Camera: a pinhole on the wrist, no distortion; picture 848 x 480 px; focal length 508.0 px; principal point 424.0 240.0 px. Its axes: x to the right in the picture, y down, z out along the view. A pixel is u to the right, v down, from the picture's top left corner.
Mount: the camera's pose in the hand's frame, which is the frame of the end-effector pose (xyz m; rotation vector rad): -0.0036 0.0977 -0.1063 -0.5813 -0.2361 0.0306
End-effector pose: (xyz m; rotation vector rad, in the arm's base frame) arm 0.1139 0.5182 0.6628 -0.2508 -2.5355 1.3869
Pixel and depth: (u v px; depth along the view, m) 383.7 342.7 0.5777
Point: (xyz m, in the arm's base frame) 0.2168 0.5098 0.0658
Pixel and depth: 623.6 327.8 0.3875
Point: 0.0127 0.5723 0.2457
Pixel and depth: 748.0 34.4 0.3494
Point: -0.0888 0.4111 0.3622
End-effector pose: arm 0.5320 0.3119 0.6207 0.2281 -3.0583 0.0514
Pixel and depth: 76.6 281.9 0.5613
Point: 0.9515 0.7751 0.3304
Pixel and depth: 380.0 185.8 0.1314
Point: 0.5531 0.4724 0.6076
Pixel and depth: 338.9 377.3 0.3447
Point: 0.6044 0.6797 0.4913
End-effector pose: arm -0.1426 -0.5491 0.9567 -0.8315 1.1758 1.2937
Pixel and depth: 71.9 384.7 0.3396
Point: -0.4305 -0.5207 1.3175
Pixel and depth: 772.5 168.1 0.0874
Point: -0.2863 -0.5350 0.9410
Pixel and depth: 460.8 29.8 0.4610
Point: -0.2527 -0.1842 1.1599
